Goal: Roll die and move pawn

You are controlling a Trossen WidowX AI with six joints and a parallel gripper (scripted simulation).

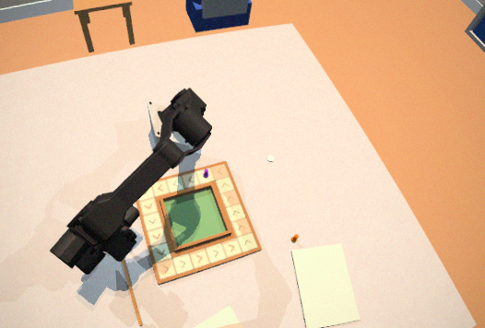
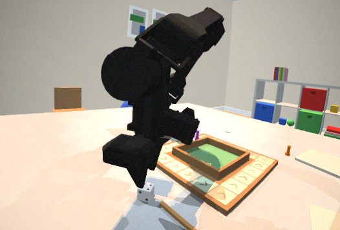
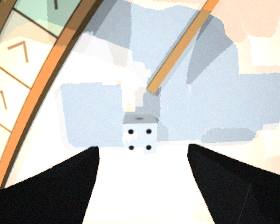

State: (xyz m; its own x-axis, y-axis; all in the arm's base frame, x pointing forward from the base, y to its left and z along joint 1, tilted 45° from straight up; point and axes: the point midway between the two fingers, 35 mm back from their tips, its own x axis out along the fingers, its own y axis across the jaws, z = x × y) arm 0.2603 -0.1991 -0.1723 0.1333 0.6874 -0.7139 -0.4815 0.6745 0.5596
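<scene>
The white die lies 3 cm below my gripper tip. From my gripper tip the other things lie so: orange pawn 18 cm ahead, 45 cm to the left, 3 cm below; then green dice tray 1 cm ahead, 23 cm to the left, 4 cm below; then purple pawn 10 cm behind, 31 cm to the left, 2 cm below.
</scene>
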